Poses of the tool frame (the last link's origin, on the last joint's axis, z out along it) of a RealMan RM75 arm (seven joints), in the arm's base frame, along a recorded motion.
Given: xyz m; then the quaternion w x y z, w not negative.
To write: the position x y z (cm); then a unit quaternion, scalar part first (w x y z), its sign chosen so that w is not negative. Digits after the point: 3 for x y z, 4 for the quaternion.
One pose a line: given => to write
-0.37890 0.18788 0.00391 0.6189 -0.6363 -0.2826 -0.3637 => -37.890 18.788 0.391 0.6189 -0.6363 -0.2826 -0.3637
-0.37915 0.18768 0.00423 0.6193 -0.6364 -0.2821 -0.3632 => -37.915 18.768 0.423 0.6193 -0.6364 -0.2821 -0.3632
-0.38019 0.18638 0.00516 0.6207 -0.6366 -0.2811 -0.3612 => -38.019 18.638 0.516 0.6207 -0.6366 -0.2811 -0.3612
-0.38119 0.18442 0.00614 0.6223 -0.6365 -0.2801 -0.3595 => -38.119 18.442 0.614 0.6223 -0.6365 -0.2801 -0.3595
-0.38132 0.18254 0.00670 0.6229 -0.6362 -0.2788 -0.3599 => -38.132 18.254 0.670 0.6229 -0.6362 -0.2788 -0.3599
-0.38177 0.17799 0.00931 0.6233 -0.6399 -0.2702 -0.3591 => -38.177 17.799 0.931 0.6233 -0.6399 -0.2702 -0.3591
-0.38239 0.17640 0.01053 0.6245 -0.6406 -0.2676 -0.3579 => -38.239 17.640 1.053 0.6245 -0.6406 -0.2676 -0.3579
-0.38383 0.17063 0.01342 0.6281 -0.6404 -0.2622 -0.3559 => -38.383 17.063 1.342 0.6281 -0.6404 -0.2622 -0.3559
